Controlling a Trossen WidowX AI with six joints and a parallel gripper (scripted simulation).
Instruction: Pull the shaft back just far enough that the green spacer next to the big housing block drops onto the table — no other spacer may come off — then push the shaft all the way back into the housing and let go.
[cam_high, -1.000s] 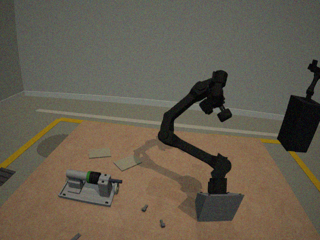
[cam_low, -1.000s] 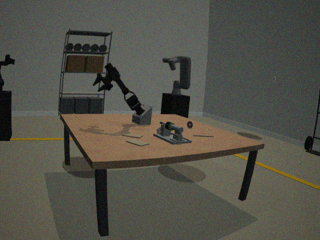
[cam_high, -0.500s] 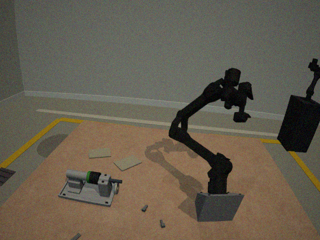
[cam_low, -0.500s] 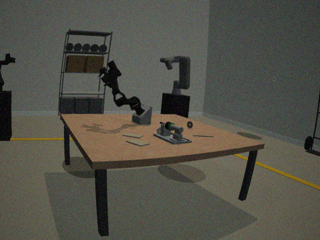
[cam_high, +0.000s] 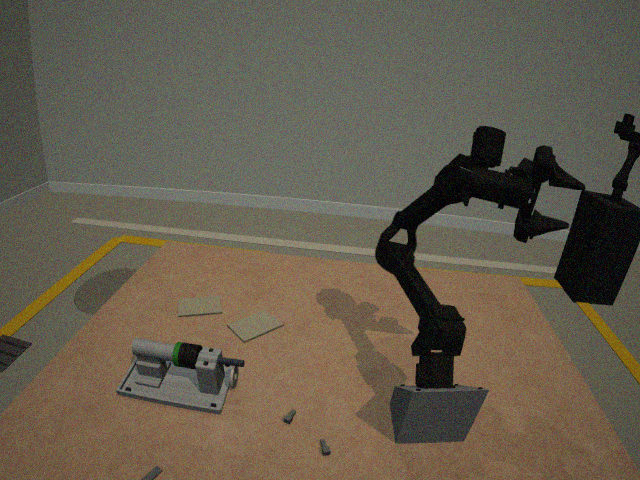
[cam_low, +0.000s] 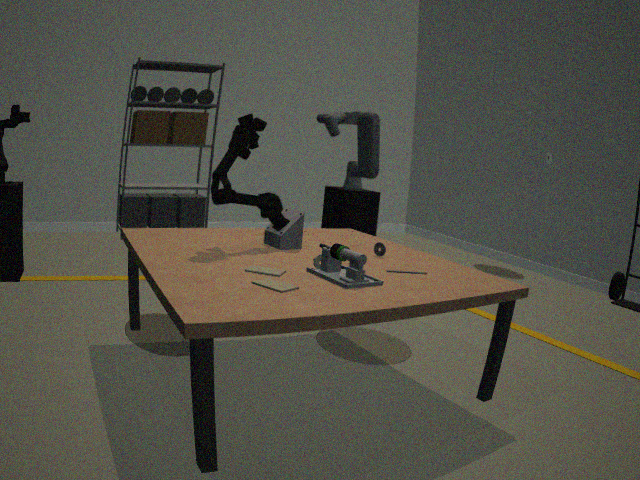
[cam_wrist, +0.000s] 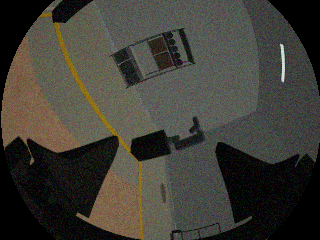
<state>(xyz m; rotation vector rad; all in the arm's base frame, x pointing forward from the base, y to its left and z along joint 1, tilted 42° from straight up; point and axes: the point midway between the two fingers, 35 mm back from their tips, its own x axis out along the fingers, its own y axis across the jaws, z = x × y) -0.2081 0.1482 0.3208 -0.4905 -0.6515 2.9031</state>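
The black spacer lies 680 mm ahead of my gripper tip, 370 mm below it and 80 mm to the left of it. Round my gripper tip: green spacer 720 mm ahead, 370 mm below, 90 mm to the left; then grey fixture 740 mm ahead, 400 mm below, 90 mm to the left; then thin rod 710 mm ahead, 440 mm below, 380 mm to the left.
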